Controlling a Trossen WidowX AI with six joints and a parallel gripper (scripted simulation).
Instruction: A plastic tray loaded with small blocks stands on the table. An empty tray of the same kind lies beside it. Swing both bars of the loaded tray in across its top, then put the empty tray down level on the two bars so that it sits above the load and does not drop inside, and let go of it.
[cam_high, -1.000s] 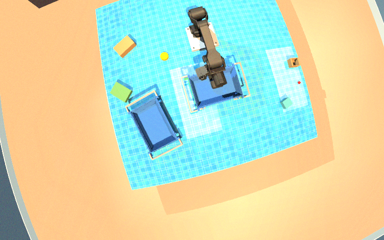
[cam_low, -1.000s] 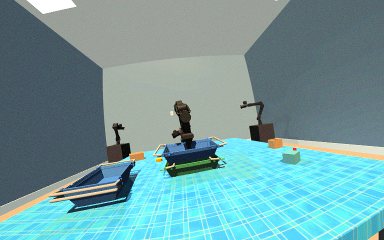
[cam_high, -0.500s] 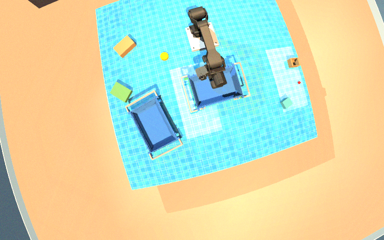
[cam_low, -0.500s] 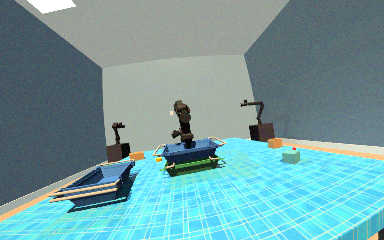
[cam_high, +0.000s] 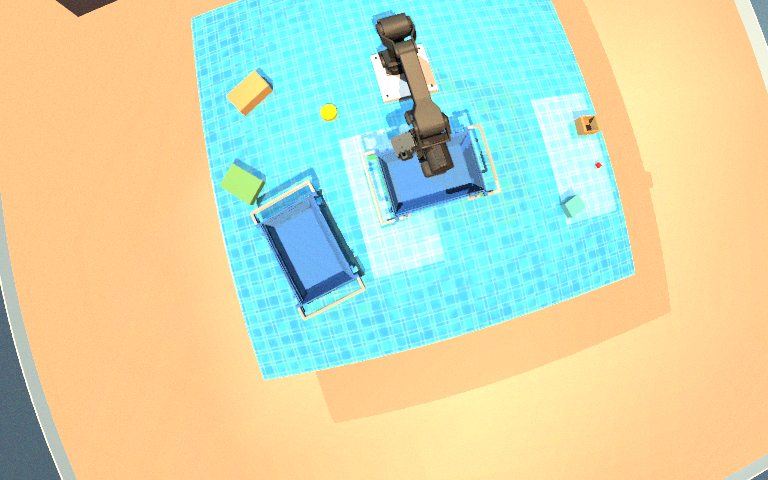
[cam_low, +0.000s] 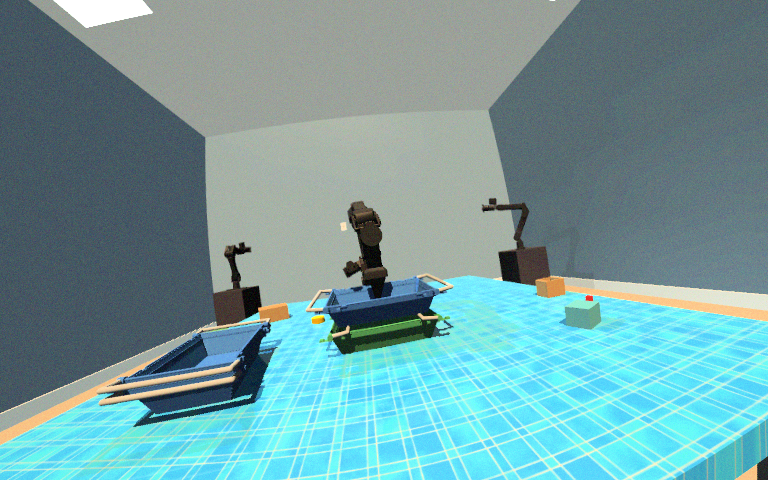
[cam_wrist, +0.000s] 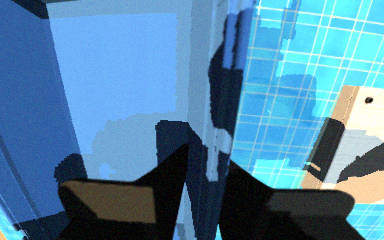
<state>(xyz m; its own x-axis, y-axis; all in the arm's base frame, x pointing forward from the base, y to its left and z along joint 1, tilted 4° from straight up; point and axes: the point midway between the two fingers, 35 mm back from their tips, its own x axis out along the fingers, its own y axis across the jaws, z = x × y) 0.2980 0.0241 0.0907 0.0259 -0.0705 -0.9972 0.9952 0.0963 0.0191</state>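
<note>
The blue tray is 8 cm ahead of my gripper tip, 3 cm above it and 1 cm to the left of it. From my gripper tip the other things lie so: yellow disc: 24 cm to the right, 18 cm behind, 8 cm below; green block: 54 cm to the right, 7 cm below, 2 cm behind; teal cube: 46 cm to the left, 23 cm ahead, 6 cm below.
</note>
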